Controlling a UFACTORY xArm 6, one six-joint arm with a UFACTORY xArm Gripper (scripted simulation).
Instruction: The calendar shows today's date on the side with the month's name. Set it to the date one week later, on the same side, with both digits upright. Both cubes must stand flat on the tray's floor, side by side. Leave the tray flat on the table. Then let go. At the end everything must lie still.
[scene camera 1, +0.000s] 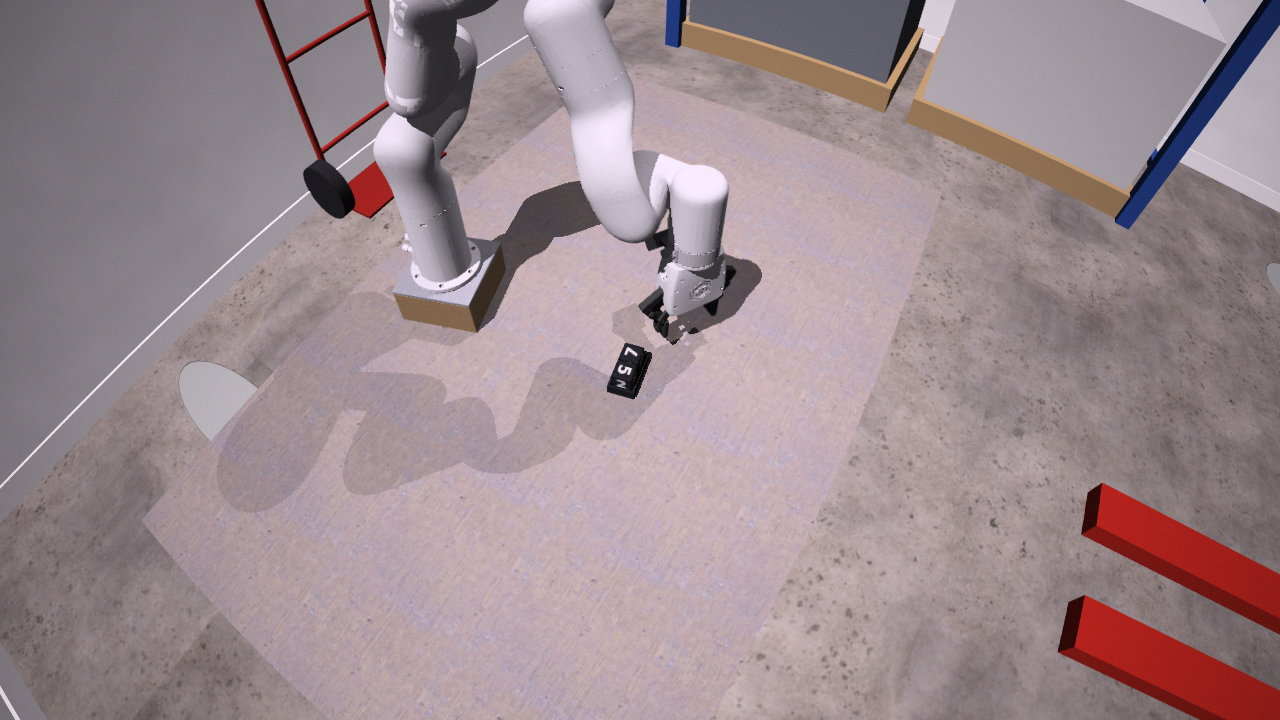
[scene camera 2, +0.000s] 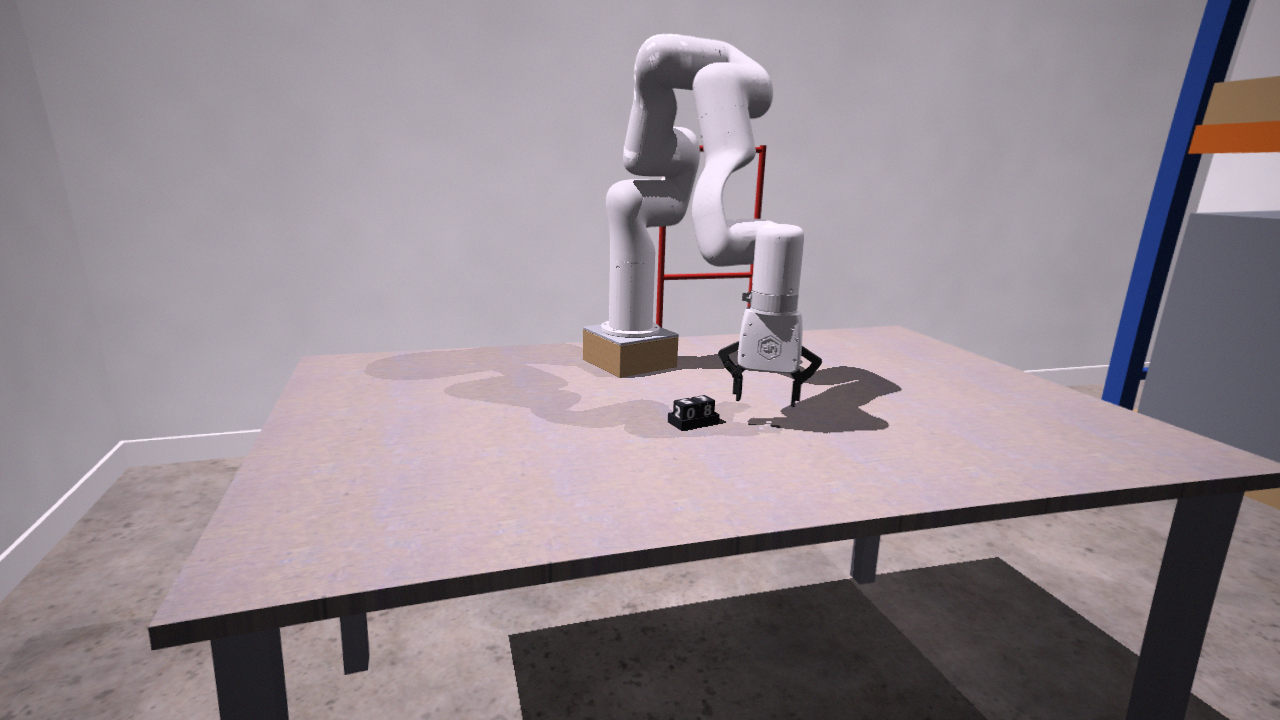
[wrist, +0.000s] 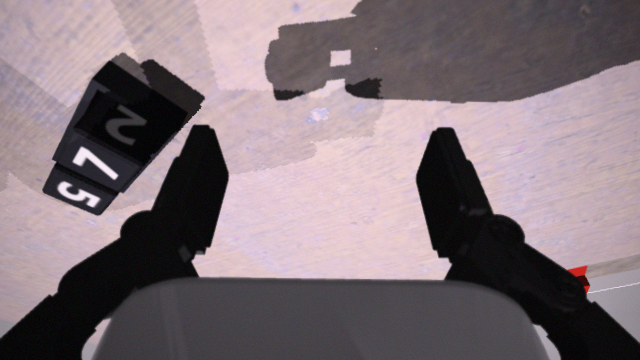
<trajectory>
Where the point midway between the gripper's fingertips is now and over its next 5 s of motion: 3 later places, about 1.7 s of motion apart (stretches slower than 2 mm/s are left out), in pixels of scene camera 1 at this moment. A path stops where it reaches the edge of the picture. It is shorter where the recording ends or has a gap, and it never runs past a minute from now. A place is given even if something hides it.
My gripper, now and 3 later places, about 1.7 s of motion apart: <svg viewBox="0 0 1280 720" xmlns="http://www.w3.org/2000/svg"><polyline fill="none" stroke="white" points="685,320 682,338 675,379 673,397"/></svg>
</trajectory>
